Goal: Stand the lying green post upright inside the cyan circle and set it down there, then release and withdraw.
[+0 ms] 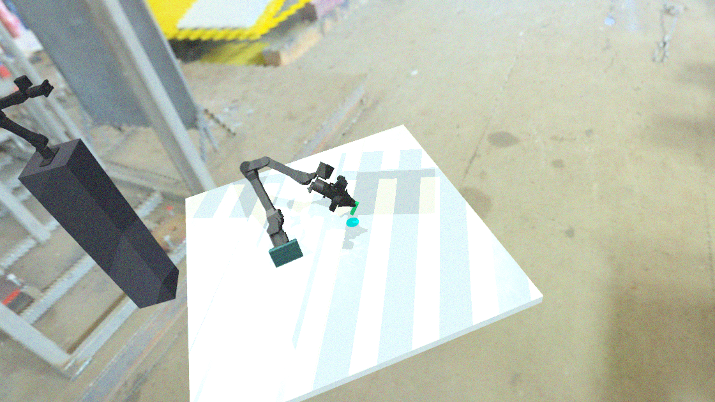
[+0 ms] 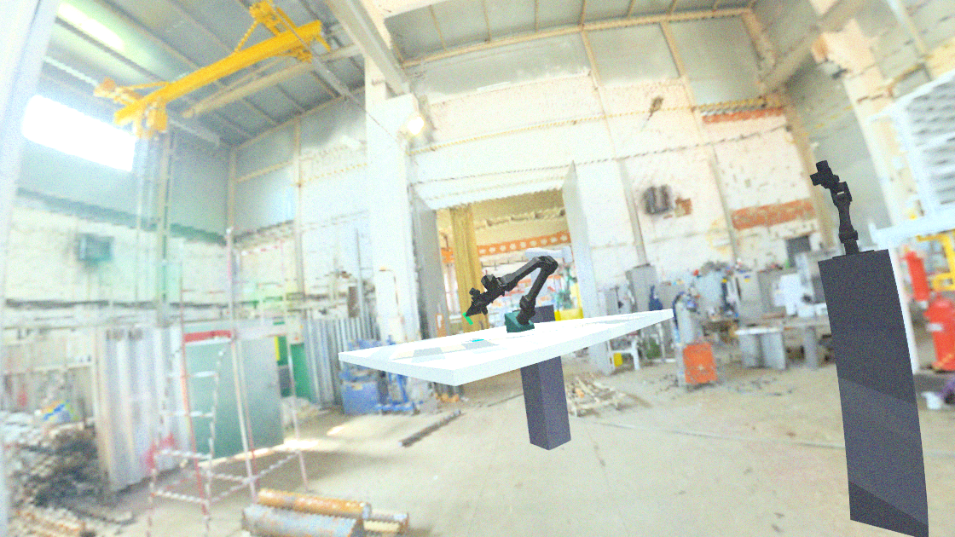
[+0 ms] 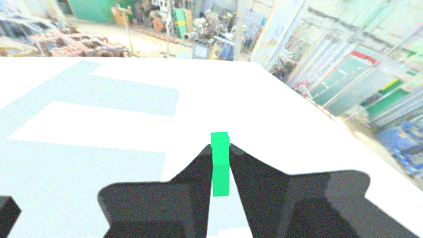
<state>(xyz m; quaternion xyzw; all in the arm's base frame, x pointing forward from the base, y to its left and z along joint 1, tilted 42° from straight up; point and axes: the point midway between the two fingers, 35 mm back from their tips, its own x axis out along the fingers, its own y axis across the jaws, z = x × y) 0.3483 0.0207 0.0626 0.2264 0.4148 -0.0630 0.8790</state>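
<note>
Right now my gripper tip is 13 cm above the cyan circle, 3 cm to the right of it and 3 cm past it. Also, from my gripper tip: green post: 2 cm below, 1 cm behind.
</note>
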